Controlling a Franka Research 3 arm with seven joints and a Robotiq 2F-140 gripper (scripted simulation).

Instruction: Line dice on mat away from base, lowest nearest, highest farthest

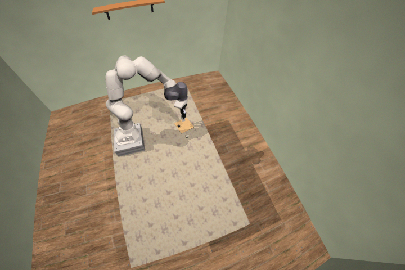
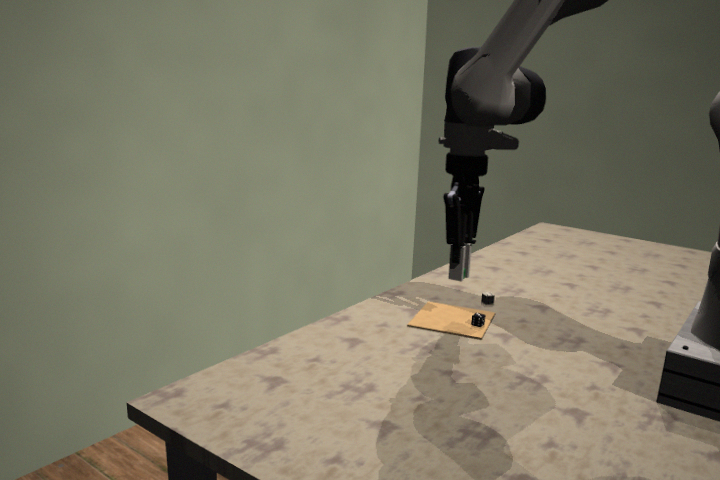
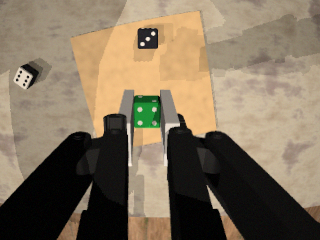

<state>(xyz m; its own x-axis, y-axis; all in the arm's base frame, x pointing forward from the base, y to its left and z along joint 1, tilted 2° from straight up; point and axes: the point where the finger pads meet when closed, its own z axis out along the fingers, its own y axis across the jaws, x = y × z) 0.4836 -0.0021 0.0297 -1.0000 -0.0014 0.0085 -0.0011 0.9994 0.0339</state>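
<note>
My hand is 12 cm above the tan mat. The rest, counted from my hand: green die: 2 cm below; then black die: 5 cm behind, 11 cm below; then white die: 1 cm behind, 14 cm to the right, 11 cm below.
</note>
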